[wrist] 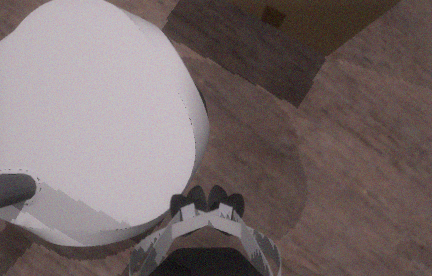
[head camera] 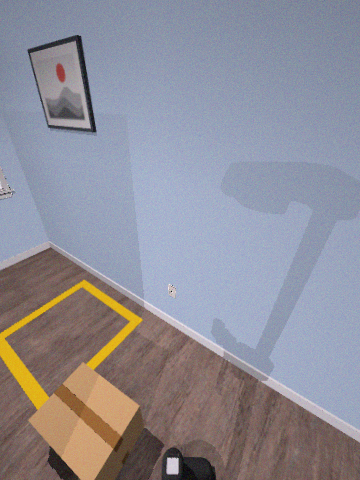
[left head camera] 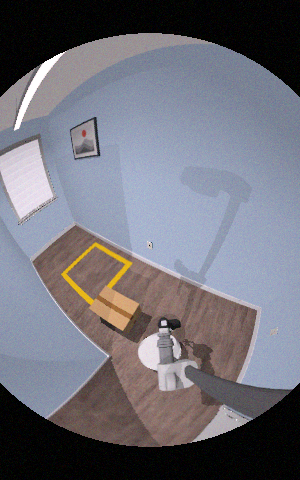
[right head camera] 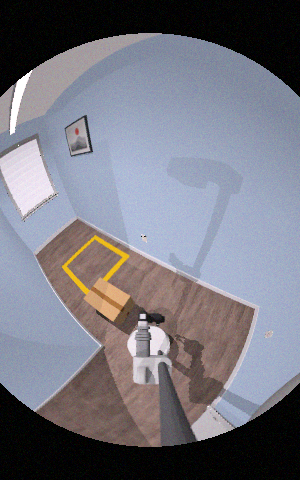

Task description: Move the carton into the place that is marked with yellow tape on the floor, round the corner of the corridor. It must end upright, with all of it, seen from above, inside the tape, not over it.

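Pixels of known places: gripper, fingertip midpoint: (wrist: 207, 201) (left head camera: 169, 328); robot's base, link origin: (wrist: 114, 128).
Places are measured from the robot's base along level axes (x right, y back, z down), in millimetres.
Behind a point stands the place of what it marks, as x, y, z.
The carton (head camera: 85, 420) {-414, -427, -294} (left head camera: 115, 307) {-396, -444, -295} (right head camera: 108, 300) {-385, -425, -294} (wrist: 345, 17) {-189, -456, -134} is a light brown box with a darker tape strip across its top. It stands upright on the floor at the near corner of the yellow tape square (head camera: 84, 284) {-963, -1626, 30} (left head camera: 77, 288) {-1067, -767, 26} (right head camera: 126, 256) {-328, -1194, 28}. In the head views it hides that corner, so I cannot tell whether it overlaps the tape. My gripper (left head camera: 172, 323) (right head camera: 154, 318) {87, -213, -336} (wrist: 207, 201) {87, -213, -336} is shut and empty, with its fingertips together. It is beside my base, apart from the carton. In the wrist view the carton shows partly, at the top right.
My white round base (left head camera: 146, 352) {-121, 1, -187} (right head camera: 132, 345) {-148, 13, -187} (wrist: 95, 115) {-10, -40, -187} is on the near side of the carton. A blue wall with a skirting board (head camera: 310, 405) {834, -576, -41} runs along the right. The corridor's inner corner (left head camera: 108, 356) {-527, 80, -25} (right head camera: 101, 345) {-520, 70, -31} lies at the lower left. A window (left head camera: 27, 177) {-1994, -1817, -1391} is behind the square.
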